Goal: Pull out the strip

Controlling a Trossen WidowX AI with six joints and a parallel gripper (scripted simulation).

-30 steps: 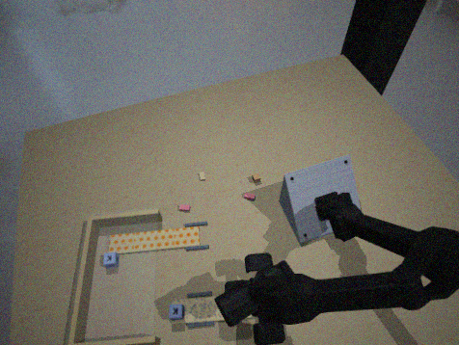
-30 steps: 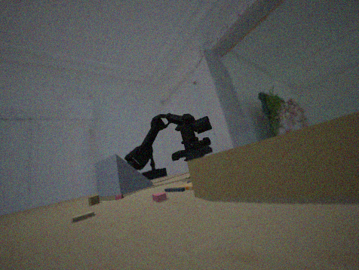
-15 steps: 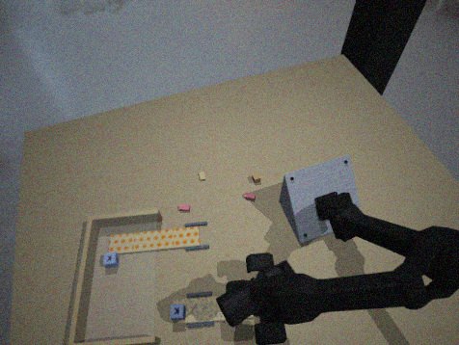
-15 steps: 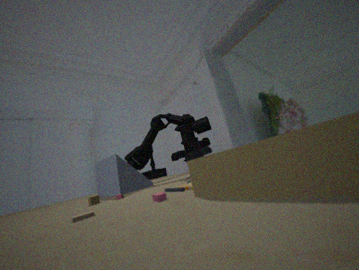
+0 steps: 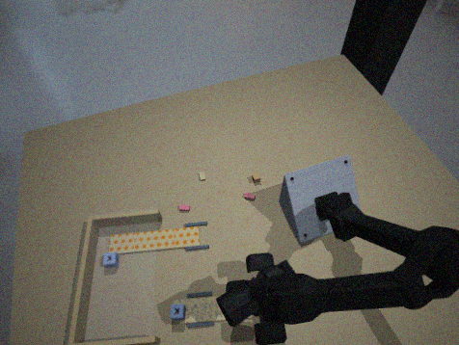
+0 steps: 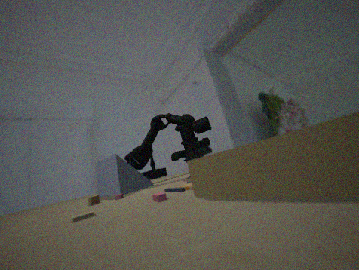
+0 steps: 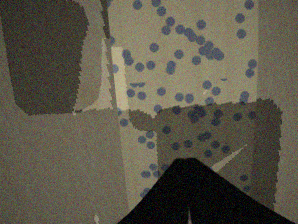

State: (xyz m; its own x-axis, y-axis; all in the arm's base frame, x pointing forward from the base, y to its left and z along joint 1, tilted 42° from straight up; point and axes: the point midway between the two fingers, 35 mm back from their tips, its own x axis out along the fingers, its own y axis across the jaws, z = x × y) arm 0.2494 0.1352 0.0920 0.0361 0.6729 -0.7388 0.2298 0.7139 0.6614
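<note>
Right now my gripper tip is 9 cm short of the pale speckled strip and 2 cm to the left of it.
</note>
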